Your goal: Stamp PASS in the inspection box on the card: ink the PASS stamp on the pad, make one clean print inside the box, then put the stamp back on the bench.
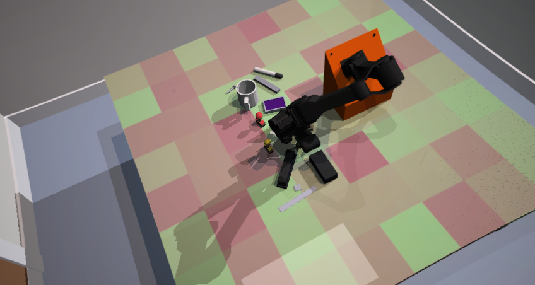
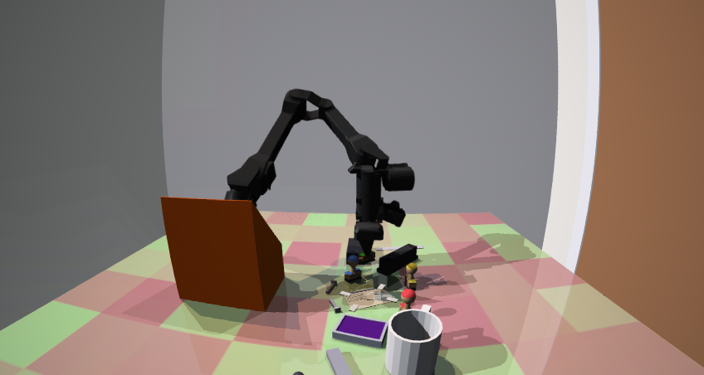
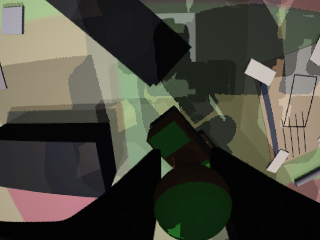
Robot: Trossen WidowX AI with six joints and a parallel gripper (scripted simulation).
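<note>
The blue stamp is 4 cm below my gripper tip, 3 cm to the right of it and 3 cm behind it. From my gripper tip the other things lie so: green-knobbed stamp (right at my gripper tip); yellow-knobbed stamp (10 cm ahead, 6 cm to the right, 4 cm below); card (11 cm to the right, 6 cm below, 1 cm ahead).
</note>
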